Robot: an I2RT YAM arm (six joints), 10 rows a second.
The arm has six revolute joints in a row. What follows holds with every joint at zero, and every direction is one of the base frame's. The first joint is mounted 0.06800 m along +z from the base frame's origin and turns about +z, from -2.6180 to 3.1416 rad. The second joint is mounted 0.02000 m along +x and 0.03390 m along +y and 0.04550 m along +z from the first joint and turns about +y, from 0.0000 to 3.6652 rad. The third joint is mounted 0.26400 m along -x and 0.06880 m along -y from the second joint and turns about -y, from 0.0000 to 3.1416 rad. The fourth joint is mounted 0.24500 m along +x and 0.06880 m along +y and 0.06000 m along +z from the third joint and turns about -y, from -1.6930 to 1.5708 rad. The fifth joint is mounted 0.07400 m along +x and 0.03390 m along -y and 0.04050 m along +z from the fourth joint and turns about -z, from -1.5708 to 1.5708 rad. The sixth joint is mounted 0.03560 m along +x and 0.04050 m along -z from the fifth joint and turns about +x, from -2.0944 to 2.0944 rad. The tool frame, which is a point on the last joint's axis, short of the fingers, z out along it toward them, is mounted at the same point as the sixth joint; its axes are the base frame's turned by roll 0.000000, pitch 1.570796 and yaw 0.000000 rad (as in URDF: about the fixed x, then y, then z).
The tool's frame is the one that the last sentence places.
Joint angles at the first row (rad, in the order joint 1, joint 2, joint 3, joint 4, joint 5, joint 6):
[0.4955 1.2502 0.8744 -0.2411 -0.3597 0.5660]
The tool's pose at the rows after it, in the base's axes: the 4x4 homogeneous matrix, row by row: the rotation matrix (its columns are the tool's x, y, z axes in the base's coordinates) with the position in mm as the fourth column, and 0 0 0 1 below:
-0.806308, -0.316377, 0.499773, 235.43; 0.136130, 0.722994, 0.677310, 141.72; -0.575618, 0.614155, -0.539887, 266.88; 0, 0, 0, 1
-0.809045, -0.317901, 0.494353, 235.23; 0.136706, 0.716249, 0.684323, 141.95; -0.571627, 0.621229, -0.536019, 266.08; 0, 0, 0, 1
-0.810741, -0.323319, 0.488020, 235.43; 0.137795, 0.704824, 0.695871, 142.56; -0.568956, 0.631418, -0.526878, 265.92; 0, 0, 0, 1
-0.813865, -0.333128, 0.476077, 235.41; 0.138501, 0.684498, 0.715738, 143.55; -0.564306, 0.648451, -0.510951, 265.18; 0, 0, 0, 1
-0.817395, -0.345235, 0.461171, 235.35; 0.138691, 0.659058, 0.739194, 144.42; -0.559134, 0.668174, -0.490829, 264.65; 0, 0, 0, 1
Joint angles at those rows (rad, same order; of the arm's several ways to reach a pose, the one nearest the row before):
[0.4954 1.2520 0.8714 -0.2360 -0.3664 0.5691]
[0.4954 1.2521 0.8671 -0.2291 -0.3759 0.5737]
[0.4953 1.2533 0.8640 -0.2169 -0.3901 0.5796]
[0.4955 1.2543 0.8561 -0.1942 -0.4151 0.5896]
[0.4947 1.2548 0.8472 -0.1677 -0.4463 0.6011]

